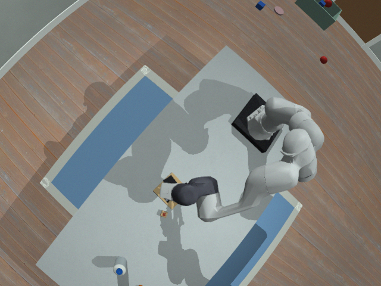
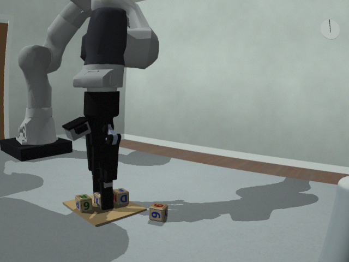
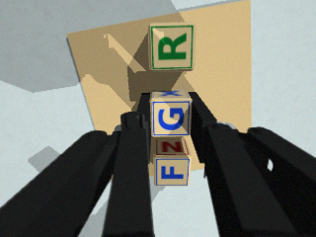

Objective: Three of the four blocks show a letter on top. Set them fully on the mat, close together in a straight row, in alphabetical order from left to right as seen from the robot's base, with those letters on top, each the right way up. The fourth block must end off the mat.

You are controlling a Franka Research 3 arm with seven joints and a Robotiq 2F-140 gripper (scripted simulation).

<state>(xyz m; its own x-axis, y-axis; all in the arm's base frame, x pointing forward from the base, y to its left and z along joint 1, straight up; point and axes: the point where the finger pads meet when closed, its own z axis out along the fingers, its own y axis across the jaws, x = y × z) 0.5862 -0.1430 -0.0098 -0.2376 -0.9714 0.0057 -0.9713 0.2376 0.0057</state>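
My hand is 40 mm above the tan mat. From my hand the other things lie so: block (10 mm ahead, 40 mm to the left, 20 mm below).
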